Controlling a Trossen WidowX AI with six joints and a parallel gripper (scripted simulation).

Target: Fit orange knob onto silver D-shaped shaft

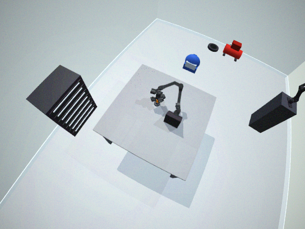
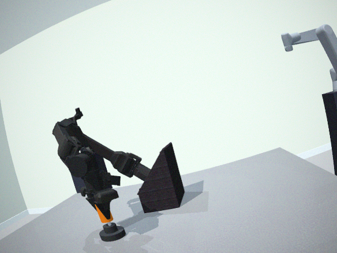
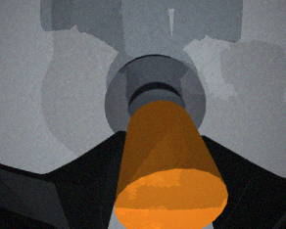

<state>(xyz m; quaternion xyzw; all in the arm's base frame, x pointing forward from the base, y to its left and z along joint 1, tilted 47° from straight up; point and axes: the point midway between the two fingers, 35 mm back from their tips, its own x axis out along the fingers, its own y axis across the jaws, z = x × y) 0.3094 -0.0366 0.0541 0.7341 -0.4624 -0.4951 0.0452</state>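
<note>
The dark round pedestal lies 4 cm below my gripper tip. Also, from my gripper tip: orange knob 3 cm above.
</note>
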